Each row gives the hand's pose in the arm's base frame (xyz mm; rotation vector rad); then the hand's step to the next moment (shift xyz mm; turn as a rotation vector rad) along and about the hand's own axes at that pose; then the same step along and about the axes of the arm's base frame.
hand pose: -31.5 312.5 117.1 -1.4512 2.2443 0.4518
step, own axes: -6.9 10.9 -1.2 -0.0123 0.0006 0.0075
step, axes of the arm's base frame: -7.7 9.1 5.0 0.0052 0.0134 0.0000
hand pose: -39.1 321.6 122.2 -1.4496 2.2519 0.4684
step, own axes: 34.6 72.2 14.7 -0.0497 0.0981 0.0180
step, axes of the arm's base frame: -76.4 9.3 -26.5 -0.0685 0.0865 0.0155
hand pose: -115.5 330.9 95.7 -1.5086 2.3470 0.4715
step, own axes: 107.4 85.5 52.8 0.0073 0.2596 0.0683
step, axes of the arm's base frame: -116.5 -30.9 -84.3 -0.2347 0.1252 -0.0369
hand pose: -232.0 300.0 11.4 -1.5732 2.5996 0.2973
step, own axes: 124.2 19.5 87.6 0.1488 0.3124 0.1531
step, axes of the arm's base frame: -77.3 -80.4 -105.0 -0.3494 0.0442 -0.1382
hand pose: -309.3 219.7 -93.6 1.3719 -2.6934 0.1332
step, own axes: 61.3 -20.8 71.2 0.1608 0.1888 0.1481
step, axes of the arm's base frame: -23.4 -70.5 -61.2 -0.2561 -0.0372 -0.1284
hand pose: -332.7 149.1 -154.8 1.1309 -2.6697 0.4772
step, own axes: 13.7 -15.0 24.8 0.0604 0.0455 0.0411
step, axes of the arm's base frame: 0.0 -28.0 -15.6 -0.0769 -0.0252 -0.0293
